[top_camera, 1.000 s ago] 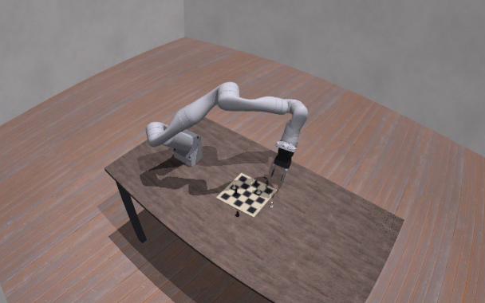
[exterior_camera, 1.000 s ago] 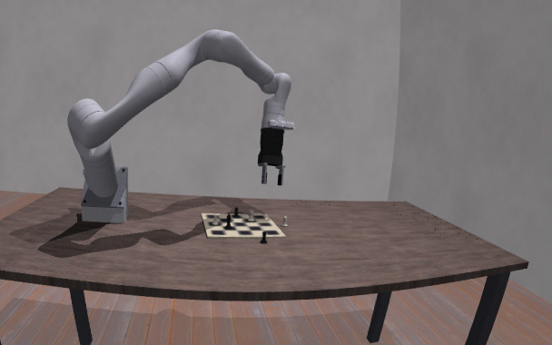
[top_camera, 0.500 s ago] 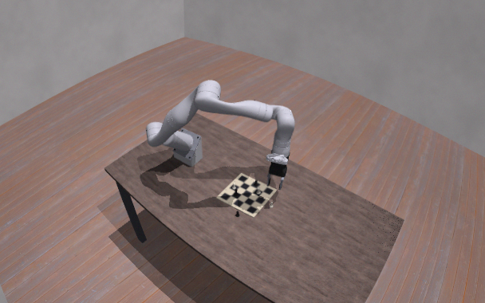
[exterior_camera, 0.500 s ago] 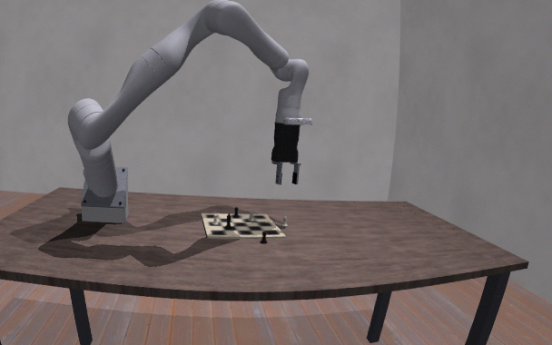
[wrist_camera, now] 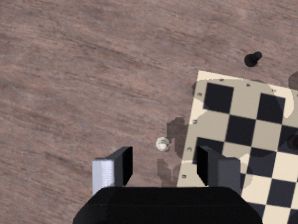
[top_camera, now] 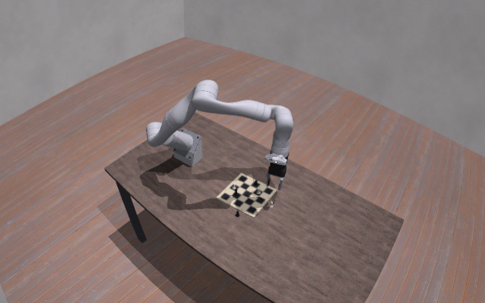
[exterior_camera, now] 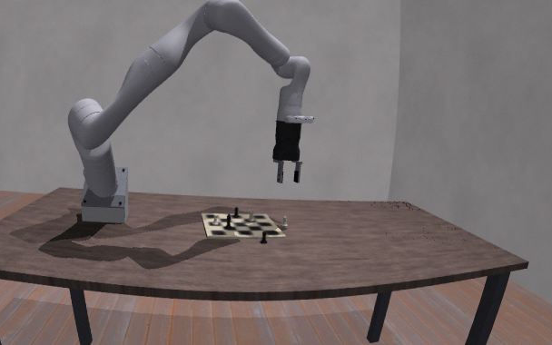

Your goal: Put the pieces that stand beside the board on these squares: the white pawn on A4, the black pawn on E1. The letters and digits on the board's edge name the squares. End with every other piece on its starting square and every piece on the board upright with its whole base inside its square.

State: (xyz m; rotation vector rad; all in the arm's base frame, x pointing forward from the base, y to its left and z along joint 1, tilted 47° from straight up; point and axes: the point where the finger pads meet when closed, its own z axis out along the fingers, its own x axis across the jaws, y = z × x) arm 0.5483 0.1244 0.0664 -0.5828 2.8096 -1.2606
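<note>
Right now my hand is 15 cm above the chessboard, 14 cm past it and 2 cm to the left of it.
</note>
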